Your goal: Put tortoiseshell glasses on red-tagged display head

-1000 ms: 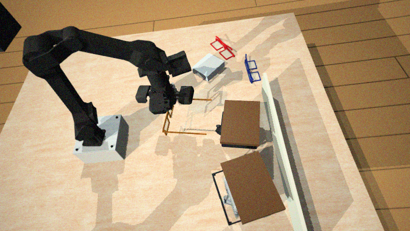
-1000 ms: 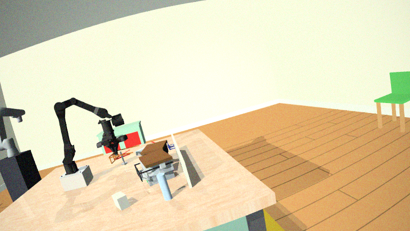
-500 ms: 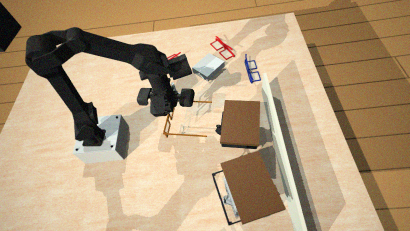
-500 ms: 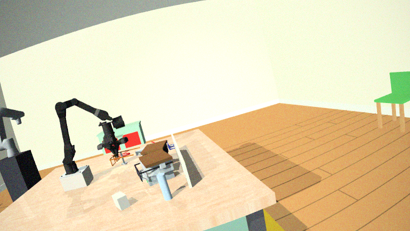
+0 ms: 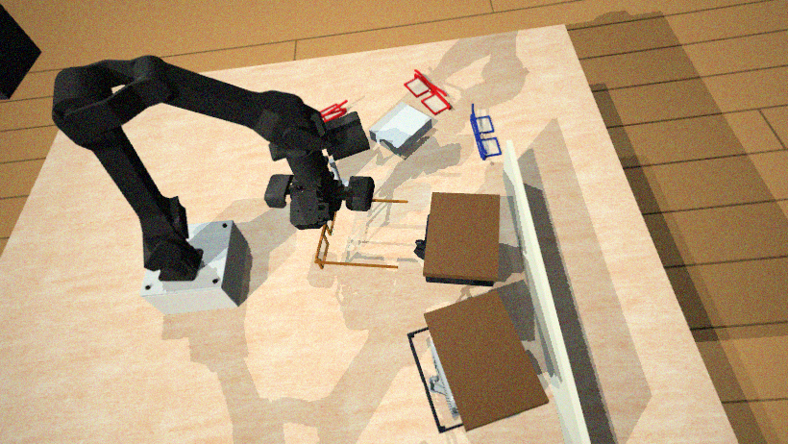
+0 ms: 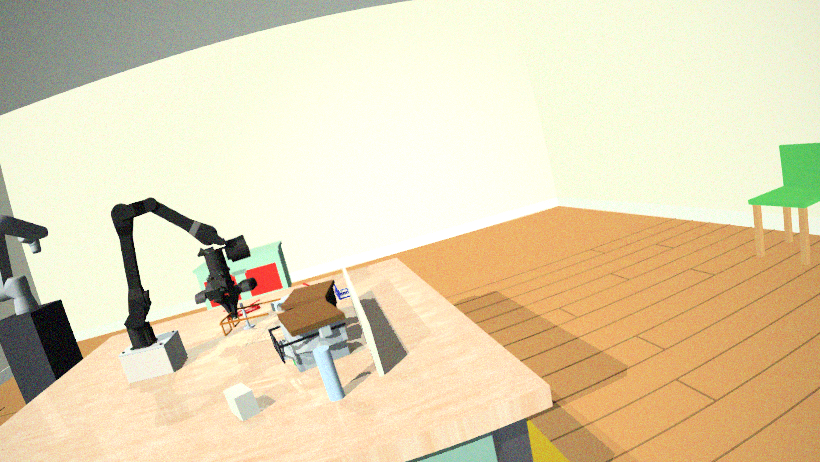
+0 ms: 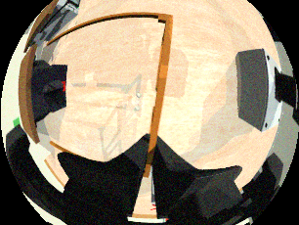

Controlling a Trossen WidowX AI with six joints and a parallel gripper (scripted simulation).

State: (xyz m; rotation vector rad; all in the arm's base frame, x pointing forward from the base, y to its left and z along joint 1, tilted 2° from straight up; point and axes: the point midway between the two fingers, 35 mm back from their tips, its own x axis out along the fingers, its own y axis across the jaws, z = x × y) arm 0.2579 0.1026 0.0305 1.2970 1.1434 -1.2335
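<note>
Right now my gripper tip is 10 mm past the white peg, 130 mm to the right of it and 50 mm above it. Round my gripper tip: pale blue cylinder: 310 mm ahead, 490 mm to the right, 20 mm below; white cube: 130 mm ahead, 470 mm to the right, 50 mm below; long white board: 370 mm ahead, 150 mm to the right, 20 mm below.
</note>
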